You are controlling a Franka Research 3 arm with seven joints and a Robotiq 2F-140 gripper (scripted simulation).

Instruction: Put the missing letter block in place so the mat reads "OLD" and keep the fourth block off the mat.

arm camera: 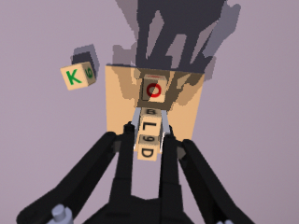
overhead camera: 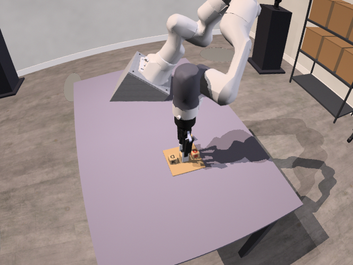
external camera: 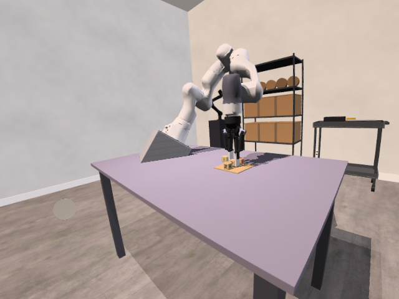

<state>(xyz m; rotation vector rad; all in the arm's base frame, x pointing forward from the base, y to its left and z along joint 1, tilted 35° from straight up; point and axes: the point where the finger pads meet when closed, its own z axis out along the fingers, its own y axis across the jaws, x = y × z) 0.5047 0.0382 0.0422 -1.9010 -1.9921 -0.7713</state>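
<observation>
Now: the wooden block 20 mm below my hand. Also, from my hand: tan mat: 40 mm below.
</observation>
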